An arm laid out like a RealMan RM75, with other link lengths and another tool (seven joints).
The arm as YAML. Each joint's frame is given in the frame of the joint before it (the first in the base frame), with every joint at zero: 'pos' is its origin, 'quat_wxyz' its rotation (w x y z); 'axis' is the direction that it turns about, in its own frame. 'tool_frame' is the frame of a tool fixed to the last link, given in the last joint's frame.
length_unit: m
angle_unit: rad
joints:
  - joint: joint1
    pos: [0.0, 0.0, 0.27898]
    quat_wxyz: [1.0, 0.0, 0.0, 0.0]
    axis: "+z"
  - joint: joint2
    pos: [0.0, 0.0, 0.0]
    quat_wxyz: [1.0, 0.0, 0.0, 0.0]
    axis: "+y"
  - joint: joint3
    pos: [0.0, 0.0, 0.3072]
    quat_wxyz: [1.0, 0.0, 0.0, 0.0]
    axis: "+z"
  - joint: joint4
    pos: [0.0, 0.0, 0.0]
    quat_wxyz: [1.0, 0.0, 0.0, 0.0]
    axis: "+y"
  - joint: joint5
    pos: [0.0, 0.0, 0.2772]
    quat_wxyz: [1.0, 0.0, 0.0, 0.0]
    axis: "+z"
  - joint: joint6
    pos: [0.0, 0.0, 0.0]
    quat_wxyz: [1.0, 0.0, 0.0, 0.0]
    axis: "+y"
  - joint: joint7
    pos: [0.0, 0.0, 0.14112]
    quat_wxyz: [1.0, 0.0, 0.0, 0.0]
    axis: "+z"
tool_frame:
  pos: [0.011, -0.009, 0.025]
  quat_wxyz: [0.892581, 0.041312, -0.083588, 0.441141]
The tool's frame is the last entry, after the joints.
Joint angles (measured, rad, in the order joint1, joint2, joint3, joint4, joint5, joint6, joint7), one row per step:
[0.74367 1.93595 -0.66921 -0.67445 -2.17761 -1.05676 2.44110]
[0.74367 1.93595 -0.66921 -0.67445 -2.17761 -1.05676 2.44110]
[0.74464 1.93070 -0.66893 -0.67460 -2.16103 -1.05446 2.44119]
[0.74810 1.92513 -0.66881 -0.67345 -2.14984 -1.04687 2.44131]
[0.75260 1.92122 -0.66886 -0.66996 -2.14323 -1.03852 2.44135]
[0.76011 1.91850 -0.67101 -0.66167 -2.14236 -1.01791 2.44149]
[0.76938 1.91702 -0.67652 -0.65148 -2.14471 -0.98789 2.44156]
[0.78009 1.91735 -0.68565 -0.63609 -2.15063 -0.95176 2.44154]
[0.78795 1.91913 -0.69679 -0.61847 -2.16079 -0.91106 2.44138]
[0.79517 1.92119 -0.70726 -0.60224 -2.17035 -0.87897 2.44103]
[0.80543 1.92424 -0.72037 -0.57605 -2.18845 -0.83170 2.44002]
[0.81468 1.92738 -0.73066 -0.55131 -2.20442 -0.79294 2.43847]
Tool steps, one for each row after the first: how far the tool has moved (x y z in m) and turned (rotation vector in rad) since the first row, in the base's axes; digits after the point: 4 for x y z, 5 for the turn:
[0.0000 0.0000 0.0000 0.00000 0.00000 0.00000]
[-0.0018 0.0021 0.0042 0.01256 0.01043 0.00314]
[-0.0037 0.0052 0.0085 0.02681 0.01457 0.00535]
[-0.0053 0.0079 0.0109 0.03702 0.01647 0.00620]
[-0.0063 0.0119 0.0119 0.05022 0.01090 0.00269]
[-0.0073 0.0168 0.0119 0.06607 -0.00117 -0.00260]
[-0.0077 0.0217 0.0092 0.07876 -0.01774 -0.01055]
[-0.0056 0.0253 0.0050 0.09008 -0.03988 -0.02332]
[-0.0041 0.0278 0.0003 0.09534 -0.05923 -0.03256]
[-0.0006 0.0307 -0.0068 0.10156 -0.09048 -0.04759]
[0.0024 0.0324 -0.0138 0.10377 -0.11680 -0.05957]

